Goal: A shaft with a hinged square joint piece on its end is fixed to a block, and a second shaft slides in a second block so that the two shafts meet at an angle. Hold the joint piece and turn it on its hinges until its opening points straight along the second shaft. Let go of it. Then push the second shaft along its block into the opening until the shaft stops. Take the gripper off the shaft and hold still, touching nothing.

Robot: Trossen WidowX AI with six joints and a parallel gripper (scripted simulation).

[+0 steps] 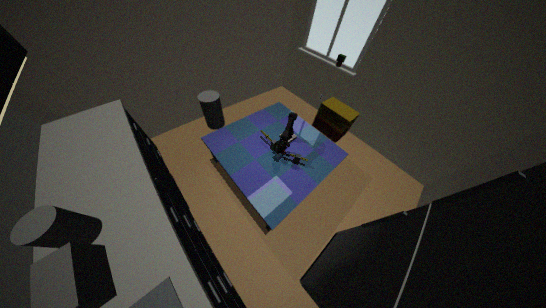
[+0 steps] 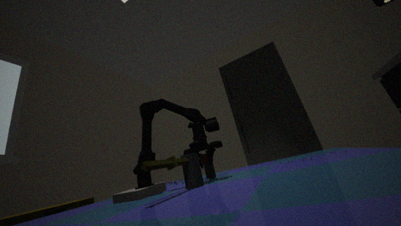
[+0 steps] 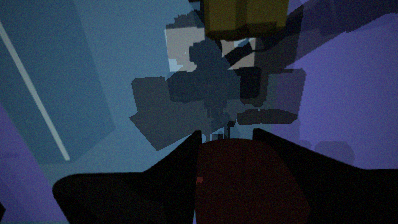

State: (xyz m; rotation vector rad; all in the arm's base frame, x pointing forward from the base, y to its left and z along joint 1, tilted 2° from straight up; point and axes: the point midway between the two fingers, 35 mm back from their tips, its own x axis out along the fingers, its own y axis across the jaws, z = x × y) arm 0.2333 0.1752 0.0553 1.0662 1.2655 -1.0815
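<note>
Now: the red joint piece 40 mm above my gripper tip and 20 mm to the left of it.
</note>
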